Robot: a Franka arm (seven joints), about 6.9 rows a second.
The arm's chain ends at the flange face. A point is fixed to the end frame.
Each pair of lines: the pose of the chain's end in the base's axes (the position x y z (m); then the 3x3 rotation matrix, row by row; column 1 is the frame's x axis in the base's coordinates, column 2 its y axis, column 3 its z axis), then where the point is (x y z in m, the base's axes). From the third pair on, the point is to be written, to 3 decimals.
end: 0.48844 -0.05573 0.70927; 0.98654 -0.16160 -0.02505; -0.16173 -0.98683 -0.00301; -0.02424 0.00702 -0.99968
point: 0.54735 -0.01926 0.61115
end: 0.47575 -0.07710 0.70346; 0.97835 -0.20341 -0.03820; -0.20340 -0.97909 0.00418; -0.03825 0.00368 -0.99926
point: 0.53488 -0.04257 0.60477
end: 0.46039 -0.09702 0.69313; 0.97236 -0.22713 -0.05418; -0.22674 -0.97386 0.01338; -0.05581 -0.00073 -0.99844
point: 0.519 -0.063 0.594
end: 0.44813 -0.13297 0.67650; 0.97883 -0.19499 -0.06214; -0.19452 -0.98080 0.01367; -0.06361 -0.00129 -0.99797
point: 0.505 -0.097 0.577
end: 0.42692 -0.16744 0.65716; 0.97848 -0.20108 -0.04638; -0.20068 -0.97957 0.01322; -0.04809 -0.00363 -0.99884
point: 0.485 -0.132 0.558
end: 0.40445 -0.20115 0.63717; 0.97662 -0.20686 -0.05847; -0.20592 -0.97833 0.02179; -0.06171 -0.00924 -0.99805
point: 0.462 -0.165 0.538
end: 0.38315 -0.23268 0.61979; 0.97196 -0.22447 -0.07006; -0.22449 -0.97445 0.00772; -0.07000 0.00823 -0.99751
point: 0.440 -0.199 0.519
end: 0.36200 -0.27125 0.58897; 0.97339 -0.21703 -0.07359; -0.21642 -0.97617 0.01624; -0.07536 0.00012 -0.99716
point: 0.418 -0.236 0.489
